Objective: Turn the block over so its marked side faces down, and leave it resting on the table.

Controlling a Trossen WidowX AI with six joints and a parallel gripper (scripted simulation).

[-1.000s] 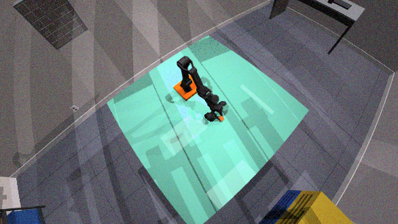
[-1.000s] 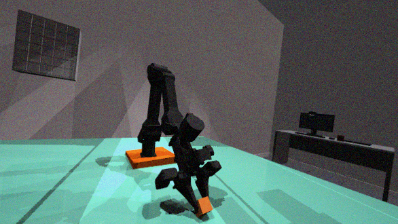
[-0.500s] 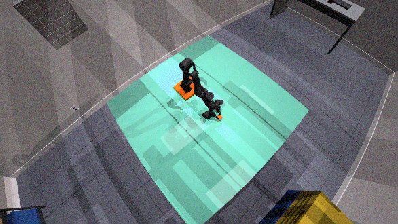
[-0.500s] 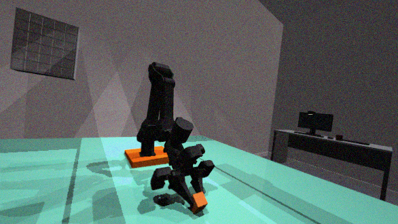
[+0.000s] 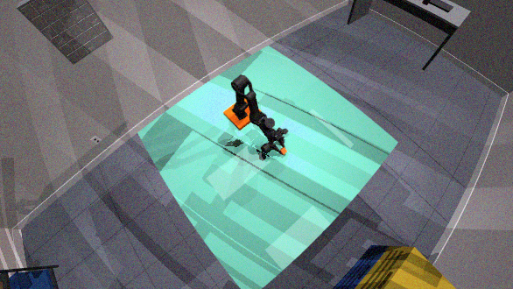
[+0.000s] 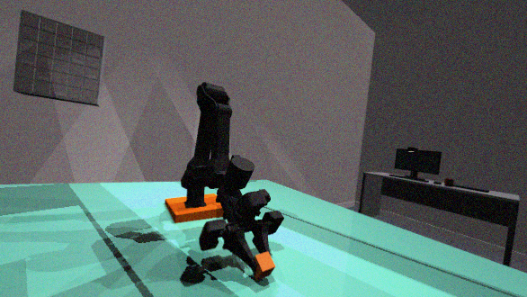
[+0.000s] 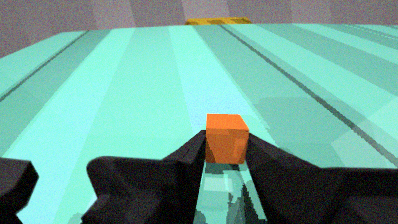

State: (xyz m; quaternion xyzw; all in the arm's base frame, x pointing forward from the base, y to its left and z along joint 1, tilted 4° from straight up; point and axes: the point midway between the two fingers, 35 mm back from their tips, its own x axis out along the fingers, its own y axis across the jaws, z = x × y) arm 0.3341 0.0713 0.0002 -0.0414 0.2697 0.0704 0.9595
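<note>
Now: gripper tip 10 mm past the orange block and 10 mm above it.
</note>
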